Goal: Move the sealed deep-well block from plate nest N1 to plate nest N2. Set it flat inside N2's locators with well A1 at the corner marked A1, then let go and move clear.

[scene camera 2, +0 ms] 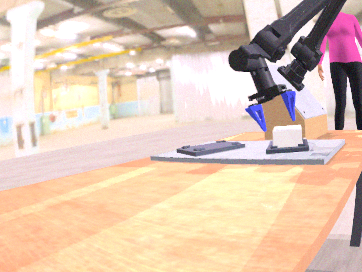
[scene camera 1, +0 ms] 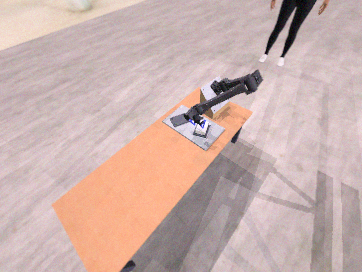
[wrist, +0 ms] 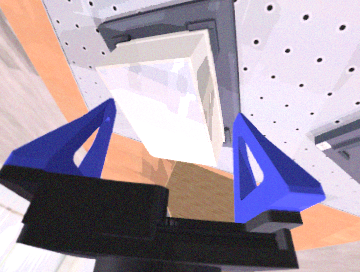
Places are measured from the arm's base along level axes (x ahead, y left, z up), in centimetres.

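Where they show: gripper, fingertip midpoint: (scene camera 2: 279, 126) (scene camera 1: 198, 126) (wrist: 176, 111); arm's base, link origin: (scene camera 2: 290, 79) (scene camera 1: 216, 88).
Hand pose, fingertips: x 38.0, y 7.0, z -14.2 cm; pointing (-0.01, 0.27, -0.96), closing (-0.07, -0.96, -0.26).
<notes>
Each offset is from my fingertips to the centre of the thing. Level surfaces: height alone.
The sealed deep-well block @(dx -3.0, dy +1.4, dz -2.9 cm) (scene camera 1: 202, 128) (scene camera 2: 287, 136) (wrist: 155, 107) is white and stands upright in the dark nest N1 @(dx -3.0, dy +1.4, dz -5.3 cm) (scene camera 2: 288, 148) (wrist: 228, 75). The other dark nest, N2 @(dx -0.5, dy -22.6, dz -5.3 cm) (scene camera 1: 178, 120) (scene camera 2: 211, 147) (wrist: 346, 147), holds no block; part of it shows at the right edge of the wrist view. My gripper (scene camera 1: 198, 123) (scene camera 2: 279, 126) (wrist: 176, 111) is open, with blue fingers. It is tilted above the block, and its fingertips stand apart on either side of the block in the wrist view. The A1 marks cannot be made out.
Both nests sit on a grey perforated plate @(dx -3.0, dy -9.1, dz -6.7 cm) (scene camera 1: 215, 132) (scene camera 2: 240, 158) (wrist: 295, 40) on the orange table @(dz -7.4 cm) (scene camera 1: 130, 190) (scene camera 2: 165, 215). A brown box with a sloped light panel (scene camera 2: 309, 102) stands behind the block. A second dark arm part (scene camera 2: 294, 72) hangs near that panel. A person (scene camera 2: 345, 60) stands beyond the table.
</notes>
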